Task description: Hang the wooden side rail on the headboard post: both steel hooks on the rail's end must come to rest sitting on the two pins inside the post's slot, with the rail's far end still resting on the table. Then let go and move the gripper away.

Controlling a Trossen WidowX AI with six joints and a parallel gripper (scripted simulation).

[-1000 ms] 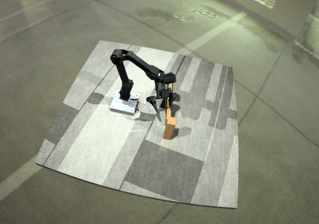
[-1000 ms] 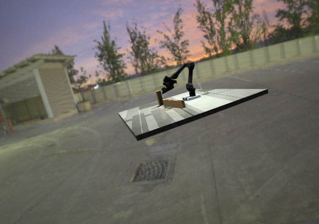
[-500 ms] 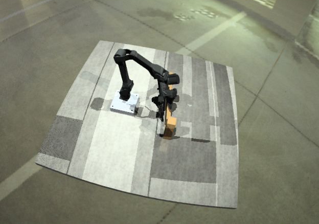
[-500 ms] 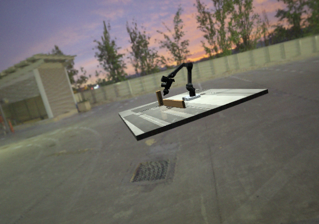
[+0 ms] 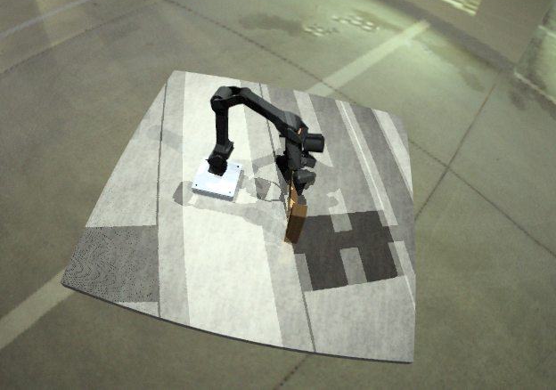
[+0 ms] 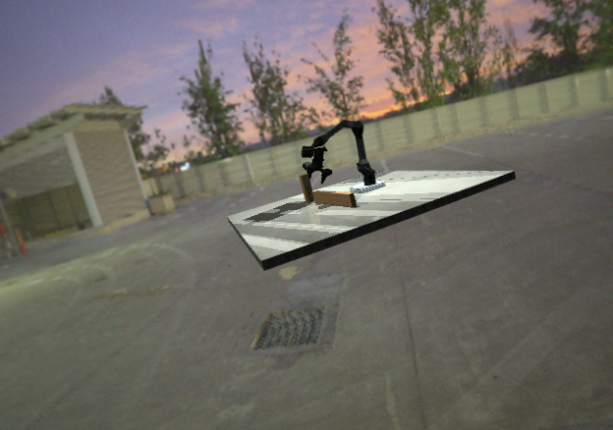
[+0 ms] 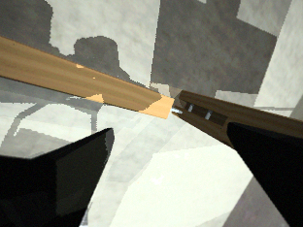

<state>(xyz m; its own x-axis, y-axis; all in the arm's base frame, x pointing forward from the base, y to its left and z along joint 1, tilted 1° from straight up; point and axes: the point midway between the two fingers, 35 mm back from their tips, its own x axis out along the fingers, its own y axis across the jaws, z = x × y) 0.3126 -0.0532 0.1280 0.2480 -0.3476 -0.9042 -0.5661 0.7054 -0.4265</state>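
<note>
My gripper tip is 11 cm to the left of the wooden headboard post, 4 cm short of it and 4 cm above it.
</note>
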